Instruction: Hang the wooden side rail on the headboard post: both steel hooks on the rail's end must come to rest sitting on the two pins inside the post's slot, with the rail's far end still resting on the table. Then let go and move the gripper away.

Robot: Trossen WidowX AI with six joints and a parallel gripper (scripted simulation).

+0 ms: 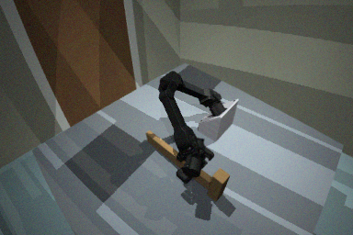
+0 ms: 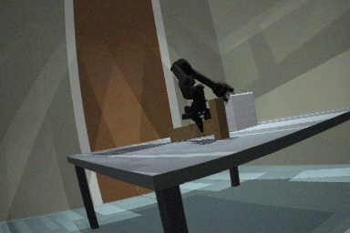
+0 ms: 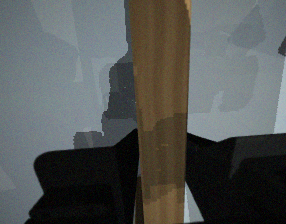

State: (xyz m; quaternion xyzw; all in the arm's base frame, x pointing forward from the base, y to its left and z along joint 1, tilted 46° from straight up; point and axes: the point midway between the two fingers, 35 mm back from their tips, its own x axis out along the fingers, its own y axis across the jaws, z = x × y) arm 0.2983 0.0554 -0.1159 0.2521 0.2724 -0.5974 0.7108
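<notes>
My gripper tip is now 10 mm past the headboard post, 120 mm to the right of it and 40 mm below it.
</notes>
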